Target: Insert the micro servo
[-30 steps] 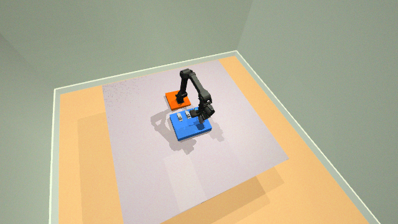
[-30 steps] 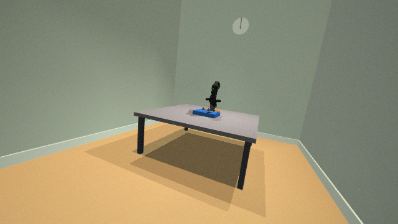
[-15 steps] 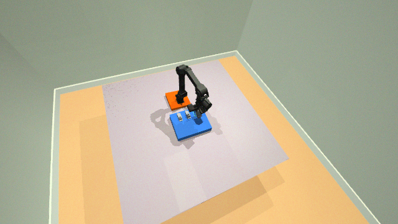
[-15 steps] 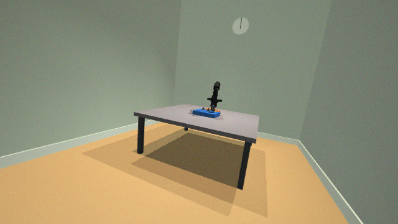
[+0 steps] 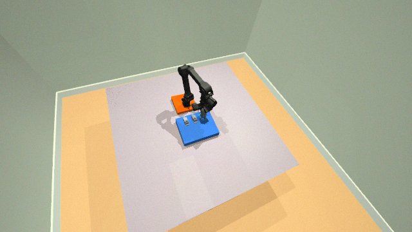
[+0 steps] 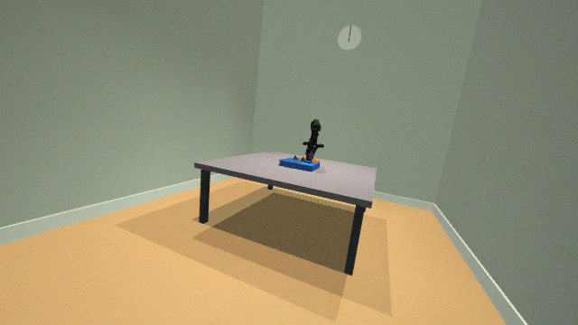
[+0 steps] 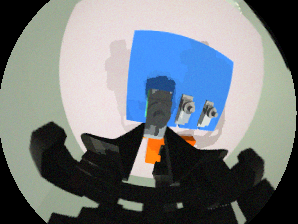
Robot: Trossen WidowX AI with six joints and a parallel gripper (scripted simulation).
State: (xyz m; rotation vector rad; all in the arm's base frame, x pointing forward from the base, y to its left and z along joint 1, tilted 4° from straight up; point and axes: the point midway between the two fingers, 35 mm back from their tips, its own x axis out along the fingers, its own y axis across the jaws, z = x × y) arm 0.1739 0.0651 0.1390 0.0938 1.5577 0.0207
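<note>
Right now my gripper tip is 12 cm short of the blue deck, 8 cm to the left of it and 10 cm above it.
</note>
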